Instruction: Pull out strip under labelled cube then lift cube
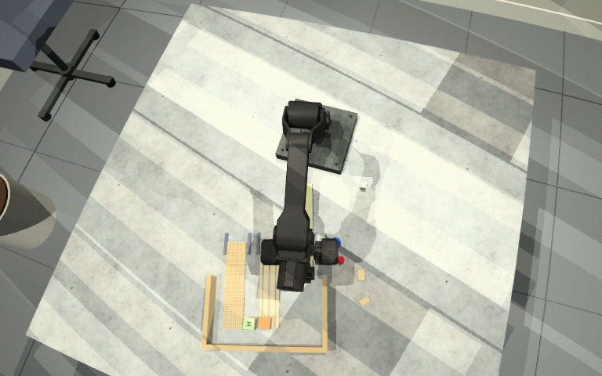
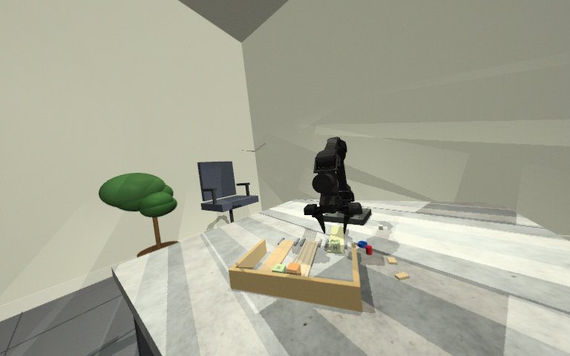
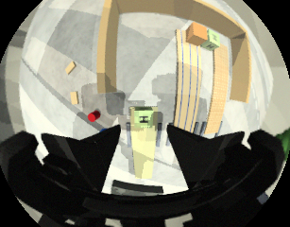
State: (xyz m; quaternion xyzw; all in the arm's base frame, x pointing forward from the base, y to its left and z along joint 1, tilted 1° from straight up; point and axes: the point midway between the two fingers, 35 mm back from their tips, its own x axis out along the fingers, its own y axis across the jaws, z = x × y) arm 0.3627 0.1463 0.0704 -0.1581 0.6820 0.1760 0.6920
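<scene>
Right now the pale yellow strip is 9 cm behind my gripper tip, 6 cm below it and 5 cm to the right of it. The rest, counted from my gripper tip: red cylinder: 9 cm to the left, 5 cm below, 5 cm behind; then blue disc: 9 cm behind, 6 cm to the left, 6 cm below.
</scene>
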